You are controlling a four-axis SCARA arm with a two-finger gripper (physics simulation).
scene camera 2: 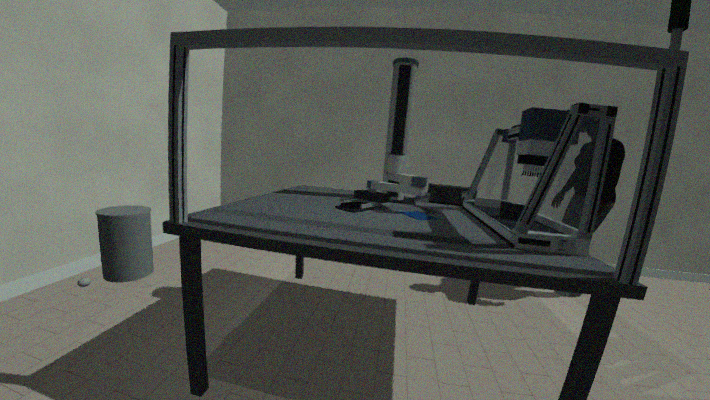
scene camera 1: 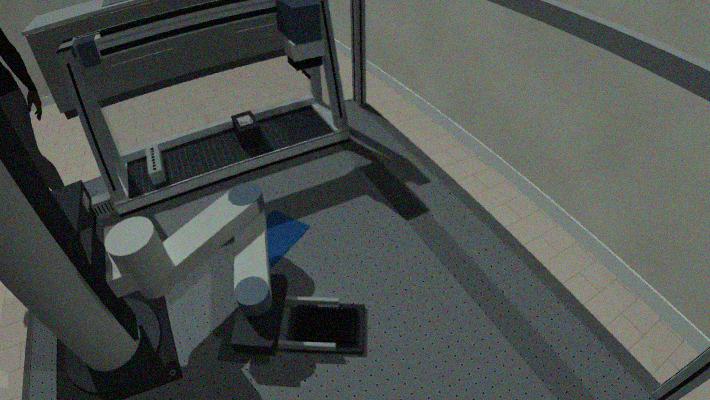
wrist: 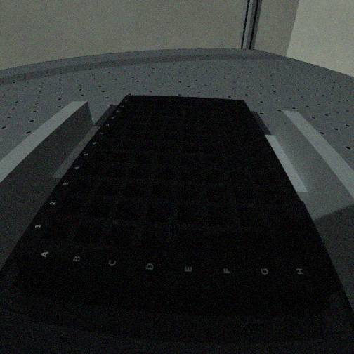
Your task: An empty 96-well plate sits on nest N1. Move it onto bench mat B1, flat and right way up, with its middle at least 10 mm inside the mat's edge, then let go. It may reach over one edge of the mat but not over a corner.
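Places are measured from the arm's base along level axes (x ahead, y left, z up), in centimetres.
Pixels of known places: gripper, fingertip midpoint: point(scene camera 2: 352, 204) point(scene camera 1: 337, 323); arm's base, origin of the base link: point(scene camera 2: 391, 200) point(scene camera 1: 115, 346).
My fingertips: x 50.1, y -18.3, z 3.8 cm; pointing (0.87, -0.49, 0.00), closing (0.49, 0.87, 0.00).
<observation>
For each thing: its top centre in the pictures, then the offset to it from my fingertips. "spot": a spot on its surface instead. Level surfaces: height alone.
- black 96-well plate, middle of its top: point(scene camera 1: 326, 323) point(scene camera 2: 355, 203) dx -2.1, dy +1.2, dz +0.1 cm
- dark nest N1, surface spot: point(scene camera 1: 364, 327) spot: dx +5.4, dy -2.2, dz -2.5 cm
- blue bench mat B1, its level: dz -2.3 cm
- dark box, surface spot: point(scene camera 1: 245, 127) spot: dx +1.9, dy +71.3, dz +9.4 cm
- white strip, surface spot: point(scene camera 1: 155, 165) spot: dx -29.2, dy +70.2, dz +6.9 cm
The black 96-well plate point(scene camera 1: 324, 325) point(scene camera 2: 350, 206) point(wrist: 177, 200) sits flat and right way up on the dark nest N1 point(scene camera 1: 364, 327); the wrist view shows its row letters A to H nearest the camera. My gripper point(scene camera 1: 320, 323) point(wrist: 182, 120) is low at the nest, its two pale fingers along the plate's long sides with their pads against them; it is shut on the plate. The blue bench mat B1 point(scene camera 1: 285, 236) point(scene camera 2: 418, 215) lies flat on the bench, between the nest and the gantry machine; the arm hides part of it in scene camera 1.
The arm's links point(scene camera 1: 215, 227) reach over the bench beside the mat. A gantry machine point(scene camera 1: 230, 161) point(scene camera 2: 545, 232) stands beyond the mat, with a dark box point(scene camera 1: 245, 127) and a white strip point(scene camera 1: 155, 165) on its deck. A person point(scene camera 1: 22, 115) point(scene camera 2: 595, 175) stands behind the bench.
</observation>
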